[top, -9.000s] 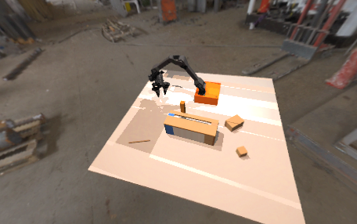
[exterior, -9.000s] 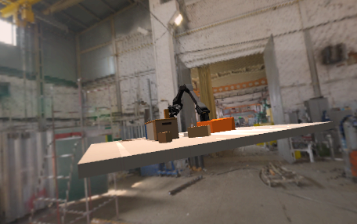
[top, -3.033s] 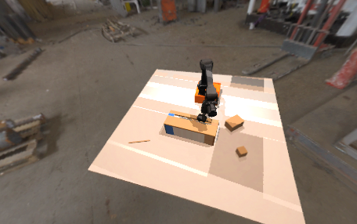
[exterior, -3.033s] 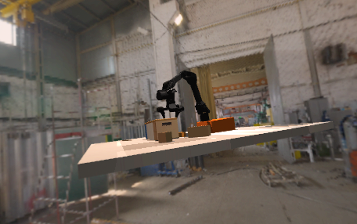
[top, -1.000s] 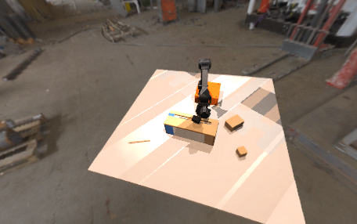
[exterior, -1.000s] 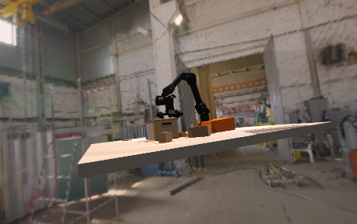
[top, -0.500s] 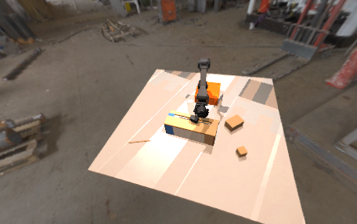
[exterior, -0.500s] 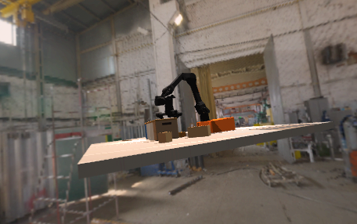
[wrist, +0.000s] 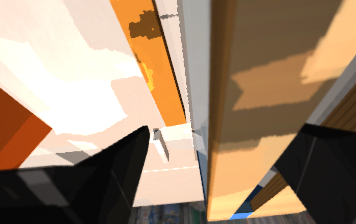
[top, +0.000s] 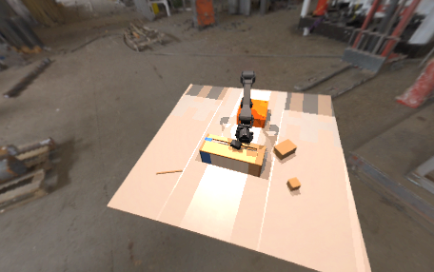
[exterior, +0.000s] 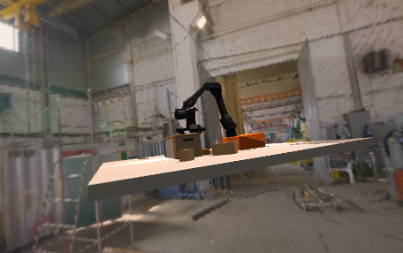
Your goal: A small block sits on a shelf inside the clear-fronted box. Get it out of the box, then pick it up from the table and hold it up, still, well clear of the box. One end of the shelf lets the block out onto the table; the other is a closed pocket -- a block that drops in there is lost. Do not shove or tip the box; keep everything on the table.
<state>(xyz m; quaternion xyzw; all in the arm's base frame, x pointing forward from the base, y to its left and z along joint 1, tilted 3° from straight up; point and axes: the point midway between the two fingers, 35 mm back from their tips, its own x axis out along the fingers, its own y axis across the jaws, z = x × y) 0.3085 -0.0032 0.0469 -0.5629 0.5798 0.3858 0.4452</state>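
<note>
Right now the clear-fronted box is 4 cm ahead of my gripper tip and 3 cm below it. Also, from my gripper tip: brown block: 6 cm ahead, 3 cm to the right; then thin stick: 26 cm ahead, 38 cm to the right, 8 cm below; then brown cube: 17 cm ahead, 37 cm to the left, 6 cm below.
</note>
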